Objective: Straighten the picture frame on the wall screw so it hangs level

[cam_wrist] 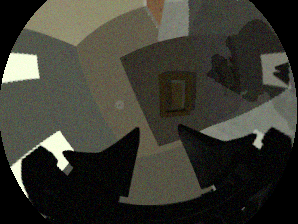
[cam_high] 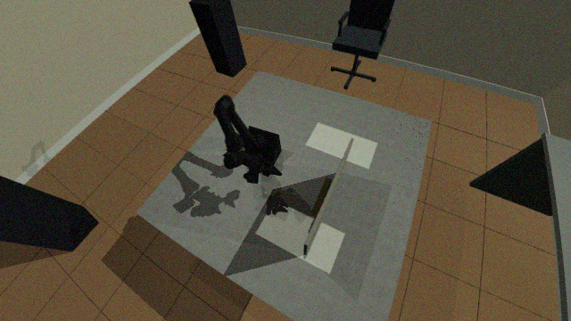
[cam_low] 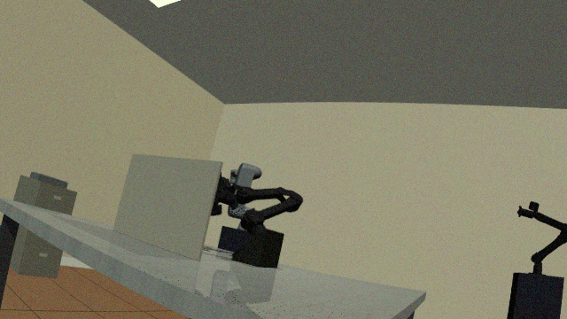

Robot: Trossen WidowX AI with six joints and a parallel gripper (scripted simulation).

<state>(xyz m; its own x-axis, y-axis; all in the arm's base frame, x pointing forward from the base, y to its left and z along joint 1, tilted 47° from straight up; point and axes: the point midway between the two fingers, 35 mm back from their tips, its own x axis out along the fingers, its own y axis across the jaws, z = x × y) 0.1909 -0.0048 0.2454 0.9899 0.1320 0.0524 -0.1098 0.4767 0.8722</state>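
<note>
Right now the picture frame is 200 mm ahead of my gripper tip, 20 mm to the left of it and 90 mm below it. From my gripper tip the other things lie so: thin upright wall panel 210 mm ahead, 30 mm to the left, 100 mm below.
</note>
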